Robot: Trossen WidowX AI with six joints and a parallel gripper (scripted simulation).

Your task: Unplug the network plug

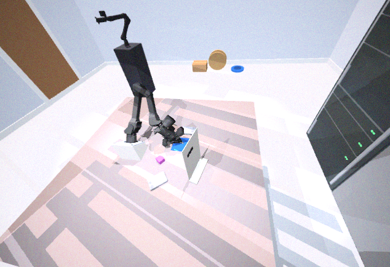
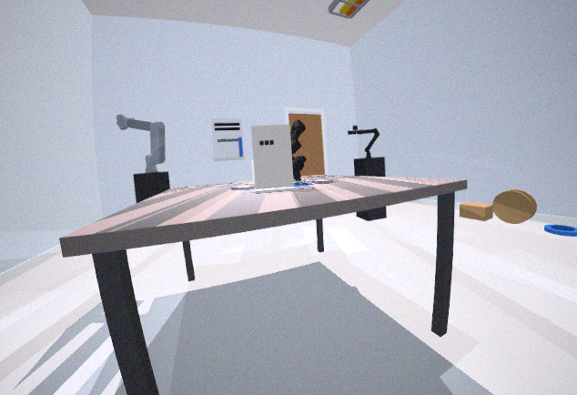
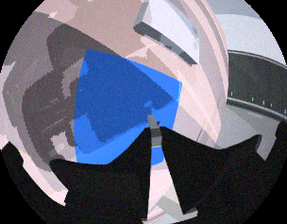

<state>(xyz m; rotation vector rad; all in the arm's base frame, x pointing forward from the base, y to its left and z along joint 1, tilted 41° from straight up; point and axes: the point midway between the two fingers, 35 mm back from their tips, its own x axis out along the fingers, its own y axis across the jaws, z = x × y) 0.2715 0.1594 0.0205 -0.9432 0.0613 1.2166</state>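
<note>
The light-grey plug is right at my gripper tip. Round my gripper tip: blue marked square: 20 mm below; then white upright panel: 170 mm to the right, 170 mm ahead, 110 mm above.
</note>
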